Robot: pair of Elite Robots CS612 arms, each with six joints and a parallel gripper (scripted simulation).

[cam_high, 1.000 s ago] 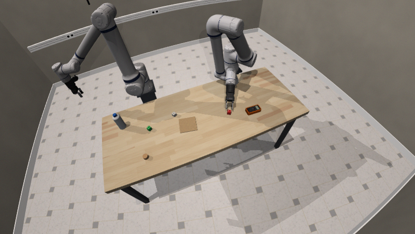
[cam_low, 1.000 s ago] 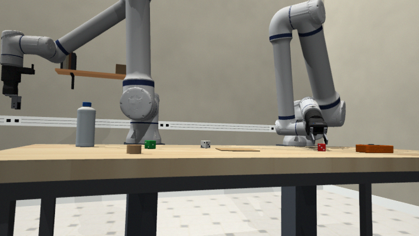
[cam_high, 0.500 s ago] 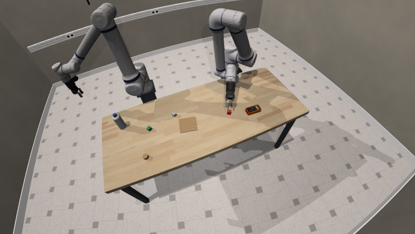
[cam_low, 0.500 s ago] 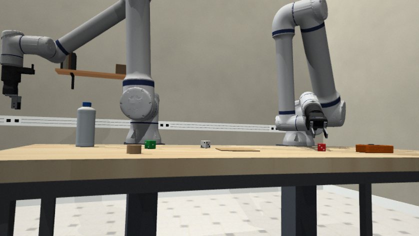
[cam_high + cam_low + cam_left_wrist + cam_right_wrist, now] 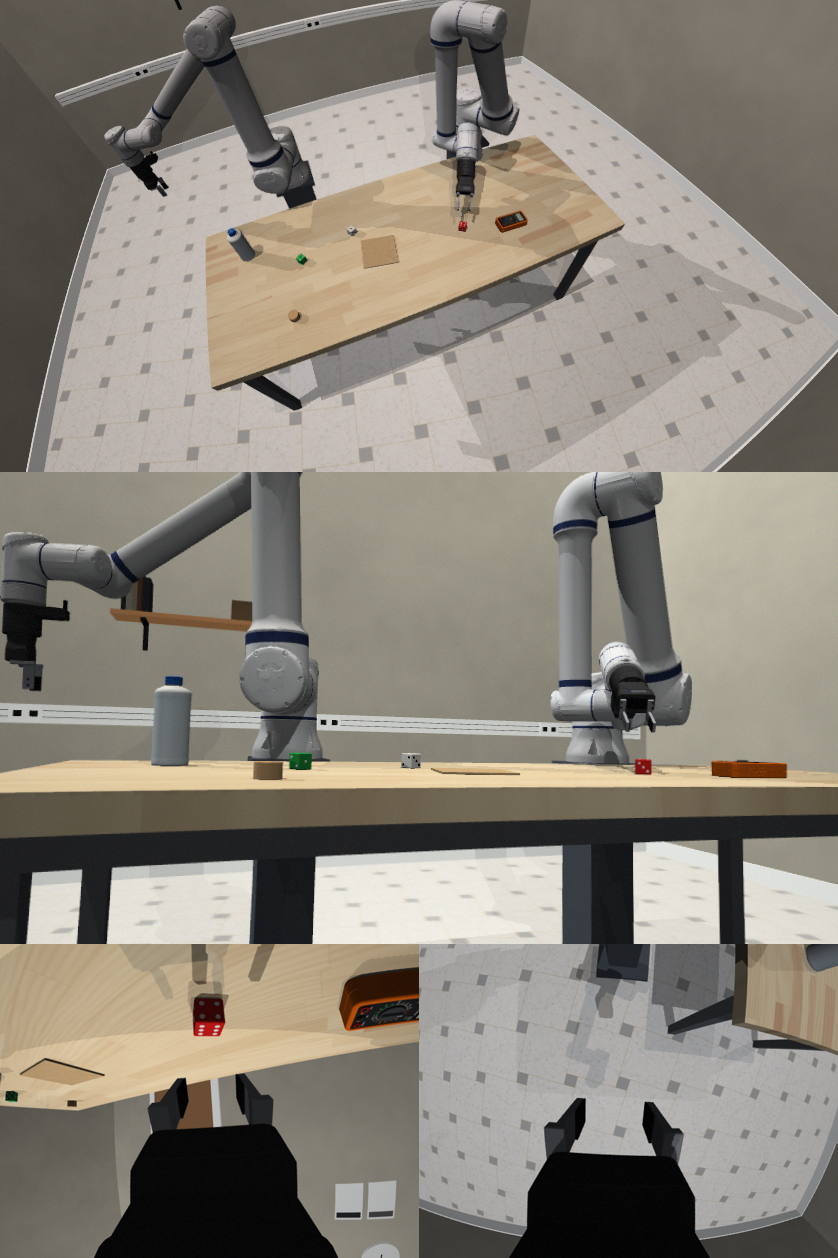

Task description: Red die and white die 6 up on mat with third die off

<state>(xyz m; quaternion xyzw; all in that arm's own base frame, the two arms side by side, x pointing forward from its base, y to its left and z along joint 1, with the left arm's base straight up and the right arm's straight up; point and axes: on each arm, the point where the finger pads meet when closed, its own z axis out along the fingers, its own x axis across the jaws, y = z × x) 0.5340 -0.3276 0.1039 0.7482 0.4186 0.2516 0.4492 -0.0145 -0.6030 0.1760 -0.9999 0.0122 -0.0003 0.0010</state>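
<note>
My left hand is 9 cm above the red die, 3 cm short of it and 1 cm to the left of it. Also, from my left hand: white die: 47 cm to the right, 10 cm behind, 9 cm below; brown mat: 38 cm to the right, 10 cm below, 4 cm ahead; orange multimeter: 20 cm to the left, 9 cm below, 7 cm ahead.
</note>
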